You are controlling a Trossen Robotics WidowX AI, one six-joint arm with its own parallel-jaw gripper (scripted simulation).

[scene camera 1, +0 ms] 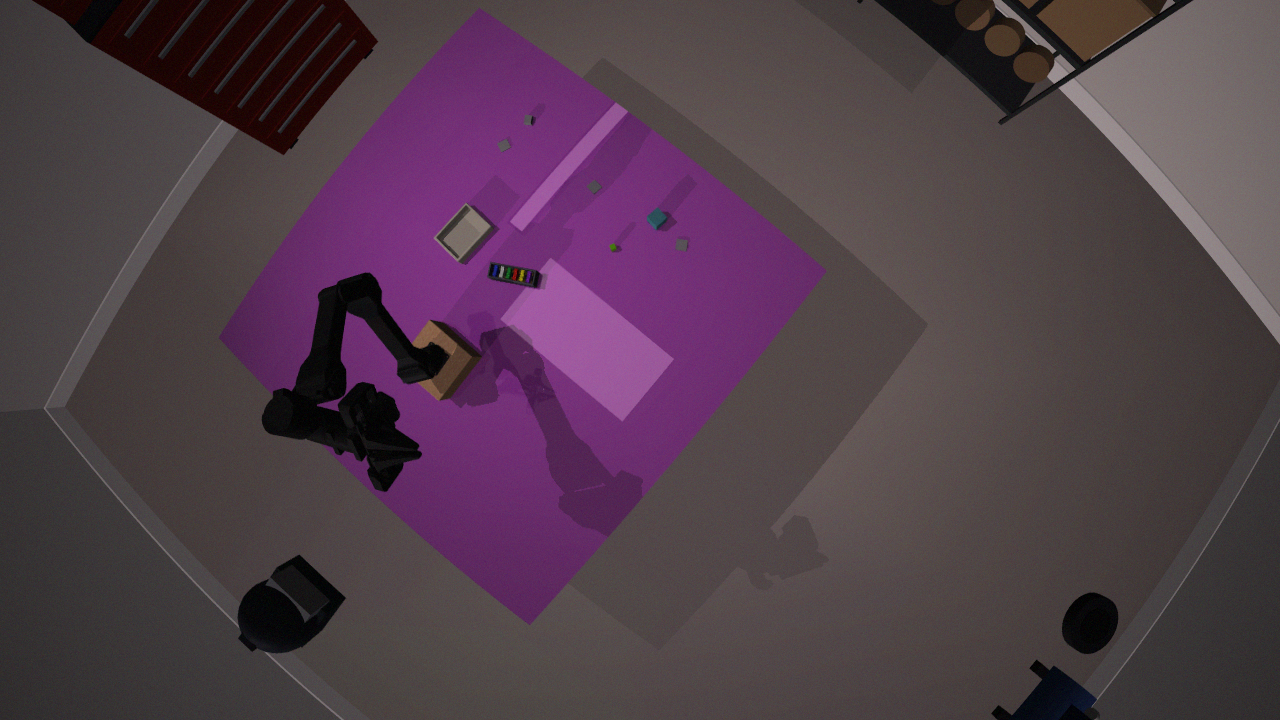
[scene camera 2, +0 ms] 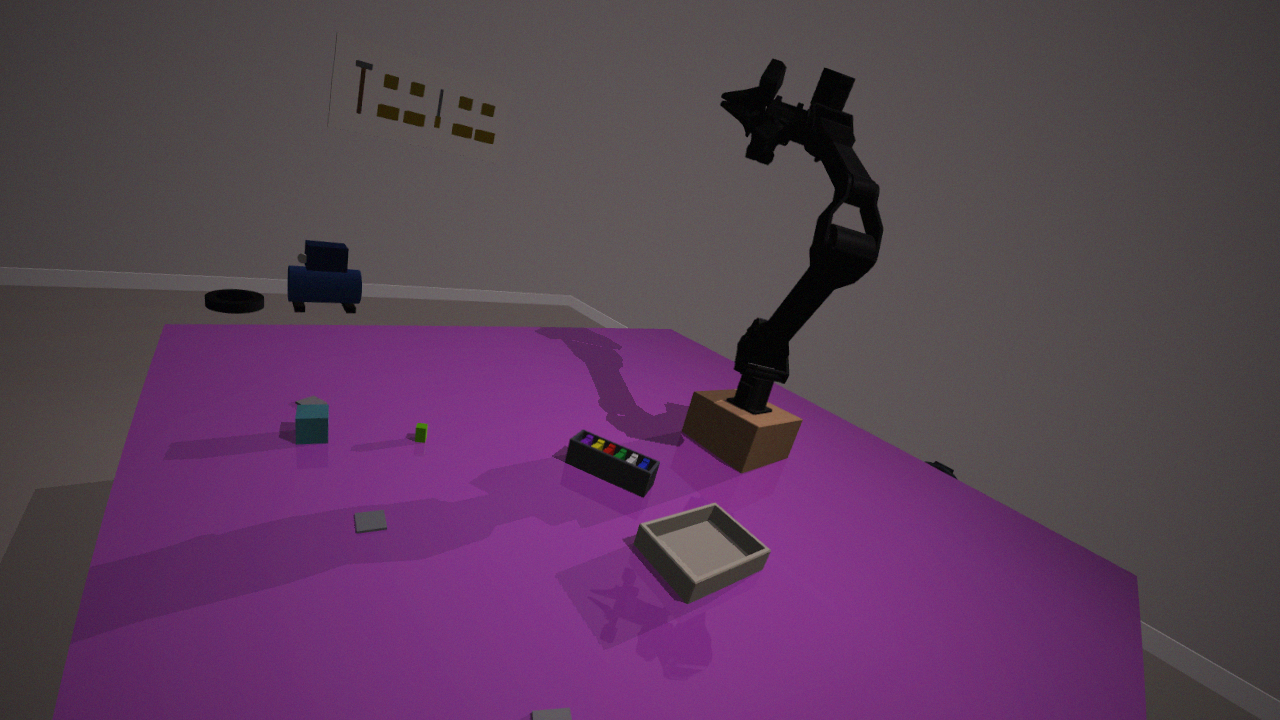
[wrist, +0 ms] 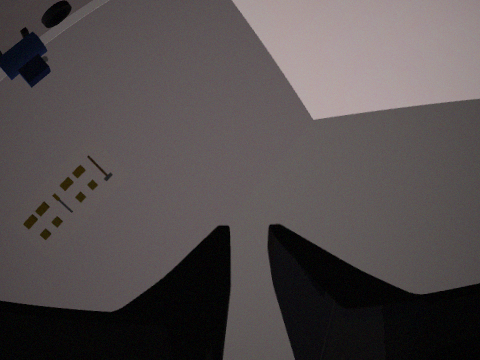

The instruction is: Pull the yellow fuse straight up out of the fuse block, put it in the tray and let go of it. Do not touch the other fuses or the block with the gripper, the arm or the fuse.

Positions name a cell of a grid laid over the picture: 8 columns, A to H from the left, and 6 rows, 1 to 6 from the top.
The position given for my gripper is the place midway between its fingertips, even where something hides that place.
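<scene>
Scene camera 1 has my gripper in it (C4), and scene camera 2 shows the gripper too (E1). You can also see my gripper in the wrist view (E4).
</scene>
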